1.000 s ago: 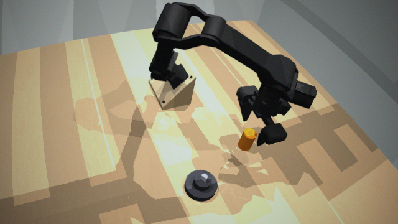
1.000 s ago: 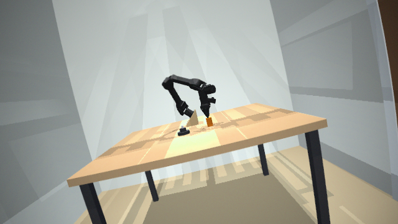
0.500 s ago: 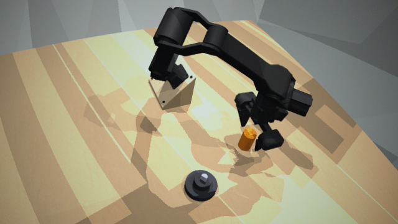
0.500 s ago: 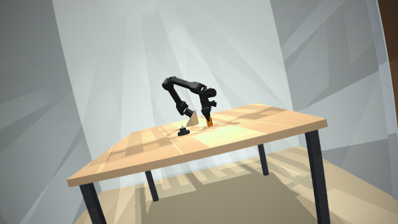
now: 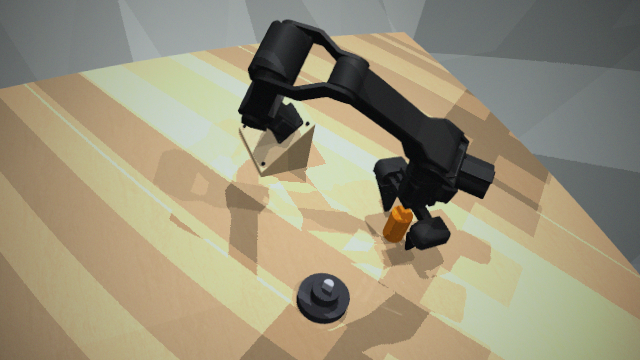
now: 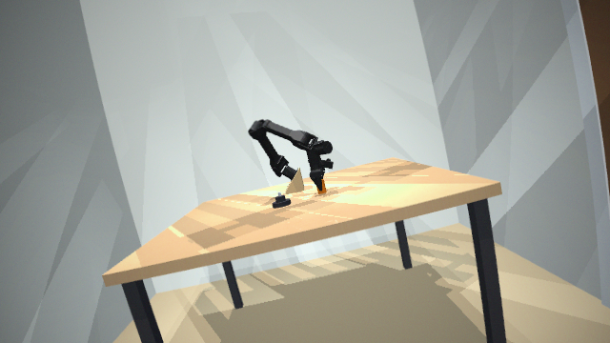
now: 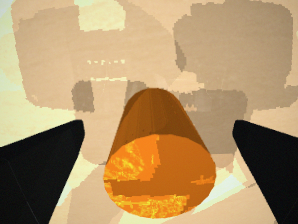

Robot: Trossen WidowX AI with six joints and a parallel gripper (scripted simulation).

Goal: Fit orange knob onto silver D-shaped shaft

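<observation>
Now: the orange knob 30 mm above my gripper tip. From my gripper tip the other things lie so: pedestal with D-shaped shaft 80 mm ahead, 190 mm to the right, 10 mm above.
</observation>
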